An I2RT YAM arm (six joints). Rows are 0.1 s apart.
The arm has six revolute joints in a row. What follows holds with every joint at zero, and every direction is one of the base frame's. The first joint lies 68 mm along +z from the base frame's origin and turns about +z. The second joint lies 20 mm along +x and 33.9 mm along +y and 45.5 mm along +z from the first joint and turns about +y. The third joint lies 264 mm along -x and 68.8 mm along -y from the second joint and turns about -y. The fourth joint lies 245 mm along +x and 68.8 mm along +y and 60 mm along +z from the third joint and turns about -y. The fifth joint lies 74 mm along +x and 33.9 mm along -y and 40.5 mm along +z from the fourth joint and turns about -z. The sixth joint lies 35.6 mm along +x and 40.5 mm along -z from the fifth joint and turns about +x. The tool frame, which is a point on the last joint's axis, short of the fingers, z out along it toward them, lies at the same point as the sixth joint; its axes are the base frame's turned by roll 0, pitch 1.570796 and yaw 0 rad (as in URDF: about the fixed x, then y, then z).
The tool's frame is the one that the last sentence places.
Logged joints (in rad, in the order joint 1, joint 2, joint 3, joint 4, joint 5, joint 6), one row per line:
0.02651, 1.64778, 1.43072, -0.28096, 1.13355, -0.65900
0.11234, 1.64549, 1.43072, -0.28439, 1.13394, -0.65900
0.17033, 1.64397, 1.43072, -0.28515, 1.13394, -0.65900
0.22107, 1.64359, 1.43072, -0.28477, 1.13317, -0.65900
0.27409, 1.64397, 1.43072, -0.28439, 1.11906, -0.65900
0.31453, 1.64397, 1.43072, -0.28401, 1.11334, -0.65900
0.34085, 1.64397, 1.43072, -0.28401, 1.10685, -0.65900
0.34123, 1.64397, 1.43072, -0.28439, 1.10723, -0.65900
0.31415, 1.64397, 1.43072, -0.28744, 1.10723, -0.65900
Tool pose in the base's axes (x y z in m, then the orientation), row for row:
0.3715, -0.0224, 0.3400, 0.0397, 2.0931, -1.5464
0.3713, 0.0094, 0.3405, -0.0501, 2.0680, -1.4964
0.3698, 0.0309, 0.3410, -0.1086, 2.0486, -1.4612
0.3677, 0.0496, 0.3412, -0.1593, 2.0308, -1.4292
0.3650, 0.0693, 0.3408, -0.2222, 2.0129, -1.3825
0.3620, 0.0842, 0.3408, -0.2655, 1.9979, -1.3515
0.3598, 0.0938, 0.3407, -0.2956, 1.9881, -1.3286
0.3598, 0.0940, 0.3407, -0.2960, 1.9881, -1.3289
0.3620, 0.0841, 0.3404, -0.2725, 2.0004, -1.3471
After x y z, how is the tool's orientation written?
As a rotation vector, in radians.
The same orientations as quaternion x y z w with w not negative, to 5 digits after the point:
0.01470, 0.77519, -0.57272, 0.26620
-0.01878, 0.77518, -0.56092, 0.29002
-0.04104, 0.77423, -0.55224, 0.30645
-0.06063, 0.77297, -0.54398, 0.32082
-0.08529, 0.77260, -0.53064, 0.33799
-0.10249, 0.77127, -0.52173, 0.34990
-0.11456, 0.77047, -0.51488, 0.35798
-0.11471, 0.77043, -0.51498, 0.35788
-0.10519, 0.77217, -0.51999, 0.34972

